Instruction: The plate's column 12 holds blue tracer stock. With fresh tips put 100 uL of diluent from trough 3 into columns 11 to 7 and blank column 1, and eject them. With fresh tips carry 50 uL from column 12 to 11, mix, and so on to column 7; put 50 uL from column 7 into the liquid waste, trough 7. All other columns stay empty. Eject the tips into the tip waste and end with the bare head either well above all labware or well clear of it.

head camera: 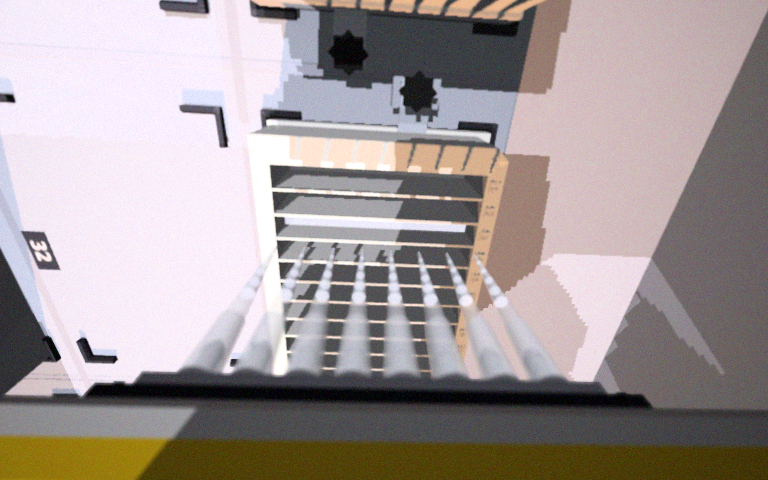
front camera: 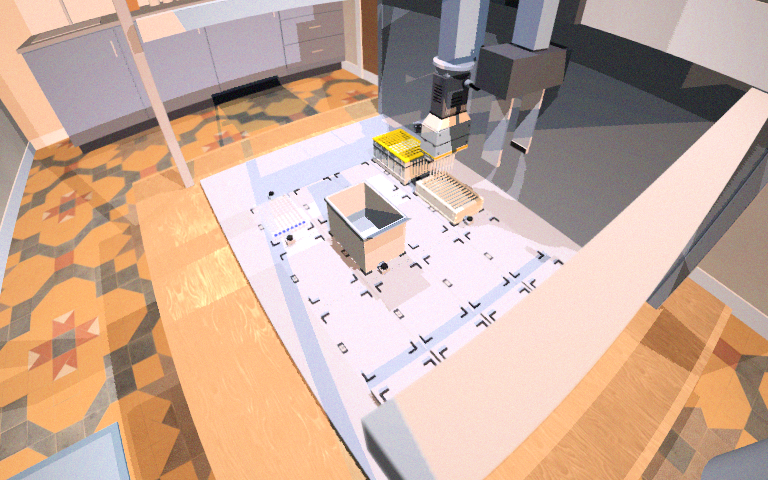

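The pipetting head [front camera: 445, 135] [head camera: 368, 393] carries eight clear tips [front camera: 441, 165] [head camera: 394, 322]. The tips point down at the trough rack [front camera: 479, 202] [head camera: 261, 198], near its back end. In the head view their ends overlap about the fourth compartment from the top; how deep they reach I cannot tell. The plate [front camera: 287, 210] lies at the left, with blue liquid [front camera: 289, 228] in its end column nearest the front. The open-topped tip waste box [front camera: 385, 244] stands between plate and trough rack. The plate gripper [front camera: 508, 153] hangs parked right of the head, its two paddles apart and empty.
The yellow-topped tip rack [front camera: 399, 144] stands behind the trough rack; its wall probably shows at the head view's top edge. Dark knobs [head camera: 348, 52] [head camera: 417, 91] lie between the racks. A wide pale beam [front camera: 566, 294] crosses the front right.
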